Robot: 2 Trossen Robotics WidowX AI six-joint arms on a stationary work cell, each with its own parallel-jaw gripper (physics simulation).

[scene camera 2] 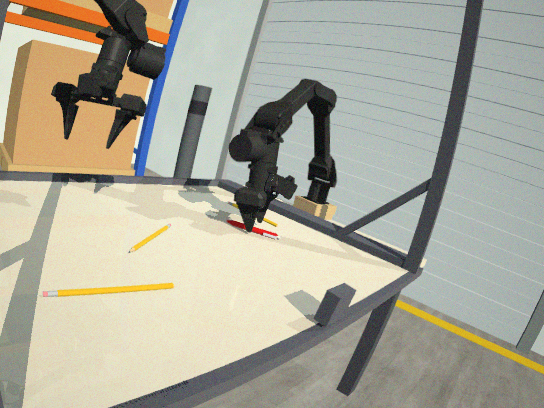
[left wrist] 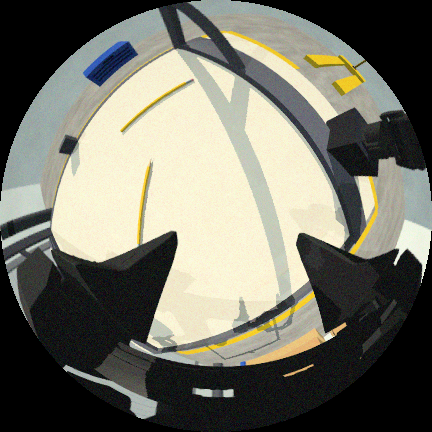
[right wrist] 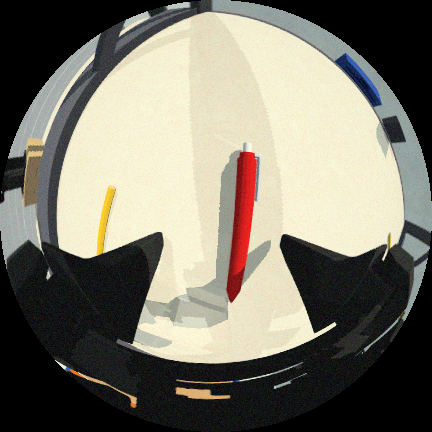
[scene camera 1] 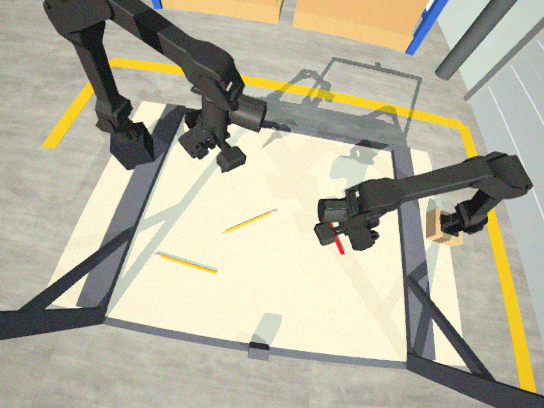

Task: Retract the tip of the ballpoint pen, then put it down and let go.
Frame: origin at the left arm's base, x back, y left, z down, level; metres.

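Where they show: left gripper, between the fingertips: (scene camera 2: 86, 143) (left wrist: 240, 238) (scene camera 1: 213, 160); right gripper, between the fingertips: (scene camera 2: 254, 227) (right wrist: 224, 240) (scene camera 1: 338, 235); left arm's base, origin of its link: (left wrist: 368, 140) (scene camera 1: 126, 136); right arm's base, origin of its link: (scene camera 2: 316, 201) (scene camera 1: 449, 225).
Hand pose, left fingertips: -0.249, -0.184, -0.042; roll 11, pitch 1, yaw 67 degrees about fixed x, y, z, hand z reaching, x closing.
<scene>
Things, the pixels of their top centre, and the offset from my left fingertips, as dx, dy, dz.
- red ballpoint pen, centre of its top: (right wrist: 243, 244) (scene camera 2: 252, 226) (scene camera 1: 335, 235) -0.311, -0.262, +0.136
- yellow pencil, centre of its top: (scene camera 2: 151, 234) (left wrist: 139, 207) (scene camera 1: 249, 221) -0.063, -0.147, +0.139
- third pencil, centre of its top: (right wrist: 97, 265) (scene camera 2: 251, 212) -0.459, -0.209, +0.141
- dark block, centre of its top: (scene camera 2: 341, 288) (scene camera 1: 258, 353) (left wrist: 61, 143) +0.000, -0.491, +0.091
The red ballpoint pen (scene camera 1: 340, 246) (scene camera 2: 265, 232) (right wrist: 243, 210) lies on the pale table top, with its white button at the far end and its clip on the side in the right wrist view. Its cone end shows no point sticking out. My right gripper (scene camera 1: 343, 235) (scene camera 2: 255, 225) (right wrist: 224, 240) is open and low over the table, its fingers apart on either side of the pen and clear of it in the right wrist view. My left gripper (scene camera 1: 215, 150) (scene camera 2: 87, 142) (left wrist: 240, 238) is open and empty, high above the table at the upper left of scene camera 1.
A yellow pencil (scene camera 1: 250, 221) (scene camera 2: 150, 238) (left wrist: 145, 200) lies mid-table. Another pencil (scene camera 1: 187, 262) (scene camera 2: 112, 290) (left wrist: 155, 105) lies nearer the front. A third pencil (scene camera 2: 270, 221) (right wrist: 104, 220) lies beyond the pen. A dark block (scene camera 1: 258, 351) (scene camera 2: 335, 305) sits on the front edge.
</scene>
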